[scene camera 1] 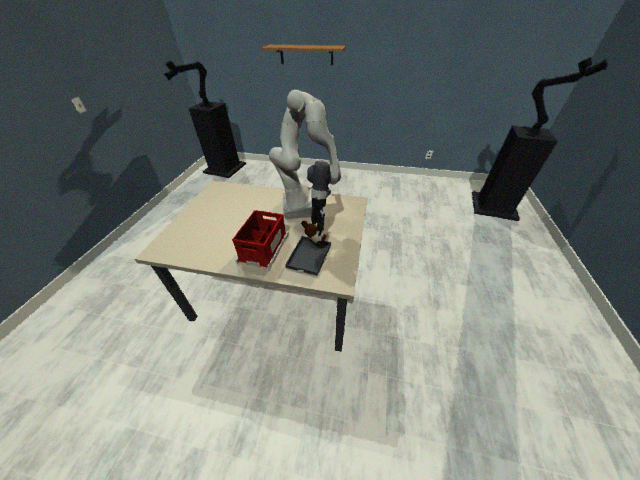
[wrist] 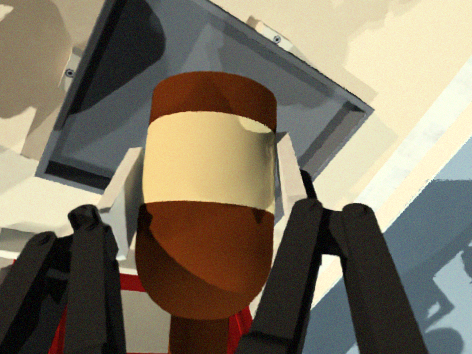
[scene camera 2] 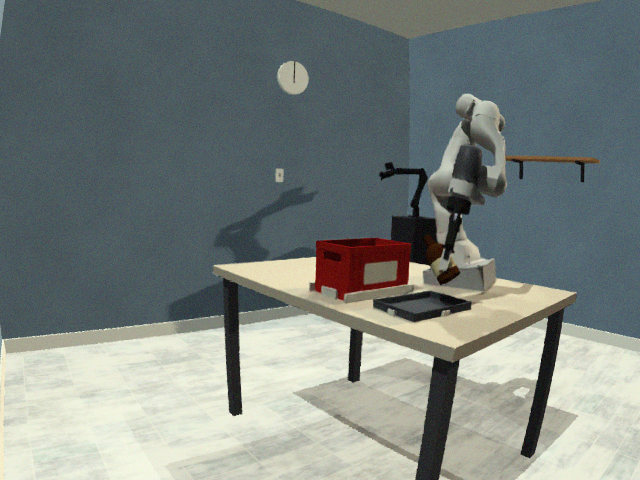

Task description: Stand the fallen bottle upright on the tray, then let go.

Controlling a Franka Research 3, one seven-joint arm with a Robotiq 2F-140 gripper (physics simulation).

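The brown bottle [scene camera 1: 309,228] [scene camera 2: 433,250] [wrist: 210,260] with a cream label is off the tray, in the air. It is tilted, its neck up to the left and its base down to the right in the scene camera 2 view. My gripper [scene camera 1: 319,232] [scene camera 2: 445,262] [wrist: 210,160] is shut on the bottle, with one pale pad on each side of the label. The dark grey tray [scene camera 1: 308,256] [scene camera 2: 421,300] [wrist: 240,52] lies on the table, lower than the bottle, which is near the tray's robot-side edge. In the wrist view the bottle hides part of the tray.
A red crate [scene camera 1: 251,255] [scene camera 2: 330,268] [wrist: 131,283] stands beside the tray, with low pale strips around its foot. Small pale clips hold the tray's edges. The robot's base stands on the table [scene camera 1: 206,227] [scene camera 2: 496,315] behind the tray. The table's edge runs near the tray.
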